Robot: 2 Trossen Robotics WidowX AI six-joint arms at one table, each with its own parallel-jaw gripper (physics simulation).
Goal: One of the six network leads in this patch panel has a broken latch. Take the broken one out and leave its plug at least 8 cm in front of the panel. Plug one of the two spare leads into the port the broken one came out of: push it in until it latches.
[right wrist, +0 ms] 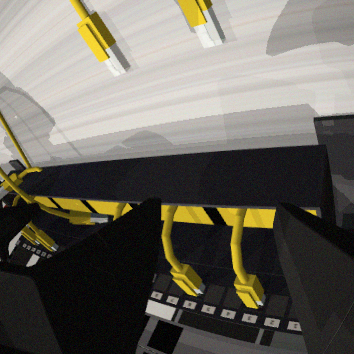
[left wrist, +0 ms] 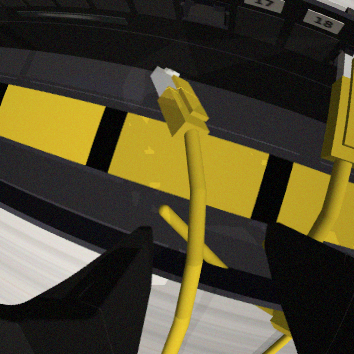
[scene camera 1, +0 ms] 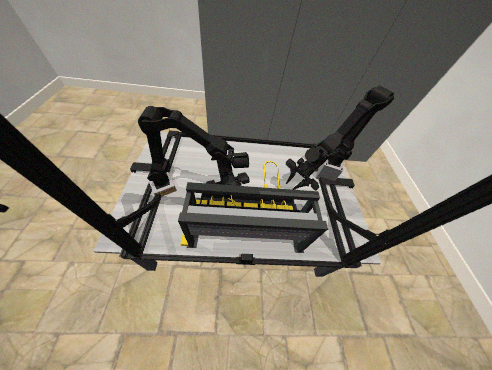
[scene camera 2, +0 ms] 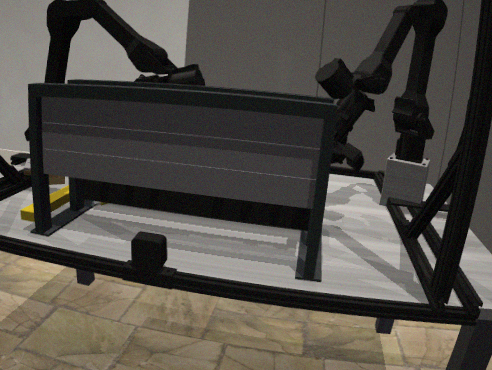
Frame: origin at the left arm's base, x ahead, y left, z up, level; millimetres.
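Where they show: left gripper, fingertip midpoint: [right wrist: 36,206] [left wrist: 209,236] [scene camera 1: 230,197]; right gripper, fingertip midpoint: [right wrist: 219,212] [scene camera 1: 289,186]; left arm's base, origin of the base link: [scene camera 1: 161,182]; right arm's base, origin of the base link: [scene camera 1: 334,161] [scene camera 2: 409,159].
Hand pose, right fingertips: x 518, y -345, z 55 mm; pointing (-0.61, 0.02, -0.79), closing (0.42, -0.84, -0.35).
Each offset is from my right fingertips to the top centre of the thing. "*": to the spot under its first point.
The patch panel @(dy -31, dx -251, dz +164 mm) [scene camera 1: 252,223] [scene camera 2: 180,142] stands across the table. In the left wrist view a yellow plug @(* dy +46, dx -273, dz -46 mm) [left wrist: 182,107] hangs loose in front of the ports, tip tilted up-left; it also shows loose in the right wrist view [right wrist: 84,218]. Its lead @(* dy +84, dx -269, dz -33 mm) [left wrist: 196,200] runs down between the fingers of my left gripper [left wrist: 209,236], which is open and does not grip it. Another plug @(* dy +72, dx -319, dz -9 mm) [left wrist: 342,117] is at the right edge. Two plugs @(* dy -52, dx -122, dz -9 mm) [right wrist: 187,280] @(* dy -78, dx -77, dz -9 mm) [right wrist: 249,291] sit at low-numbered ports. My right gripper [right wrist: 219,212] [scene camera 1: 291,184] is open and empty. Latch damage cannot be told.
Two plugs [right wrist: 97,37] [right wrist: 204,14] lie on the table beyond the panel's dark bar @(* dy -1, dx -78, dz -53 mm) [right wrist: 180,180]. A yellow lead loop @(* dy +225, dx +97, dz -94 mm) [scene camera 1: 271,163] rises behind the panel. A yellow bar [scene camera 1: 184,241] [scene camera 2: 45,204] lies by the panel's left leg. A yellow-black strip [left wrist: 55,122] runs below the ports.
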